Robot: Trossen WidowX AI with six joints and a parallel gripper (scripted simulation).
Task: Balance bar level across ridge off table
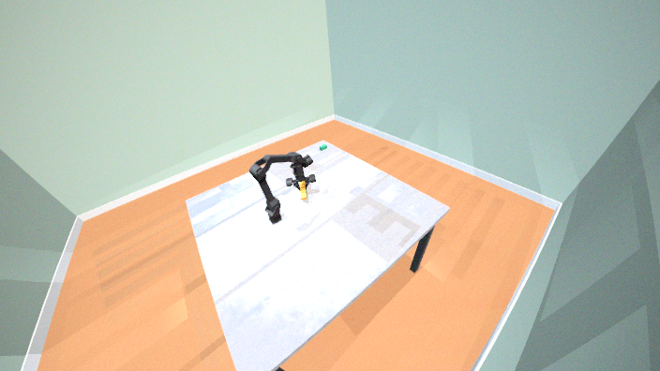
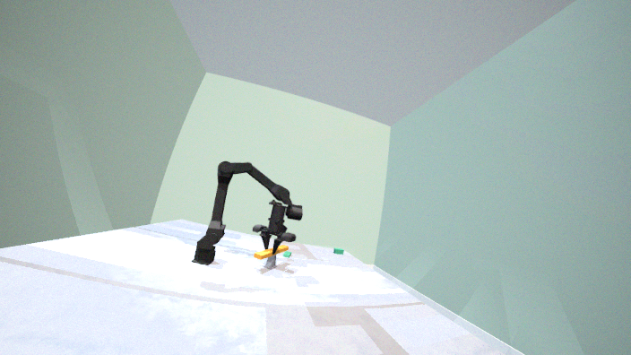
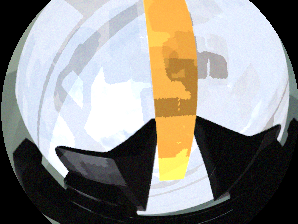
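The orange bar is 30 mm to the left of my gripper tip and 10 mm ahead of it.
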